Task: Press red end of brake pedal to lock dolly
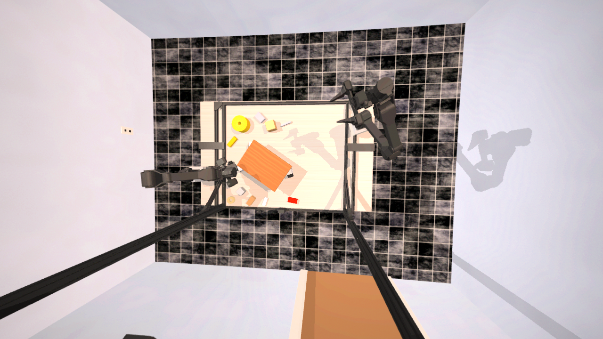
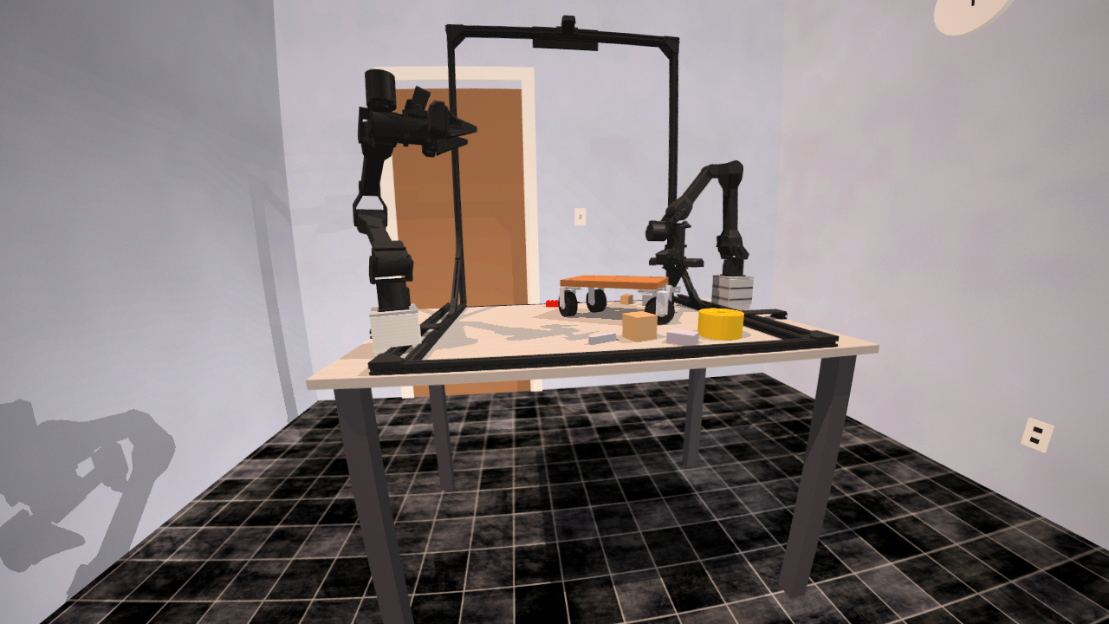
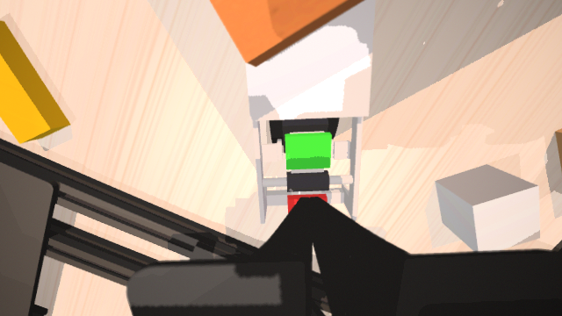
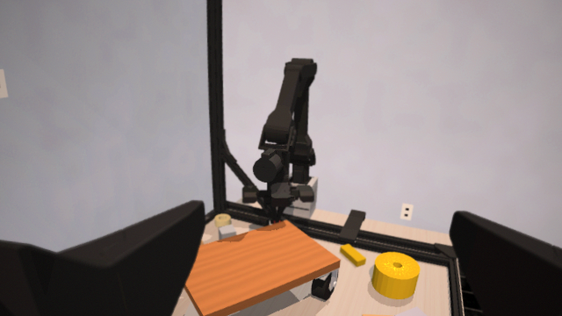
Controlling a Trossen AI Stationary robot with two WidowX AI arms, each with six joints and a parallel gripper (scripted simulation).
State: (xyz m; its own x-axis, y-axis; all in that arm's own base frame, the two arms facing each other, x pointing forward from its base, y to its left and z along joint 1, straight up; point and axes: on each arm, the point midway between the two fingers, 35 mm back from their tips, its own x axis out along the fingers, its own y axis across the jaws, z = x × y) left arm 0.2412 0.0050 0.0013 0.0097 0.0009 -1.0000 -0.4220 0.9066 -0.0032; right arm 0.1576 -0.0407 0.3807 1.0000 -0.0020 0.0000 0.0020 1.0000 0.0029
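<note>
Now: the brake pedal 40 mm below my left hand and 10 mm to the right of it. Round my left hand: yellow ring: 300 mm ahead, 130 mm to the right, 90 mm below; red block: 320 mm to the right, 310 mm behind, 100 mm below; tan cube: 330 mm to the right, 230 mm ahead, 90 mm below.
</note>
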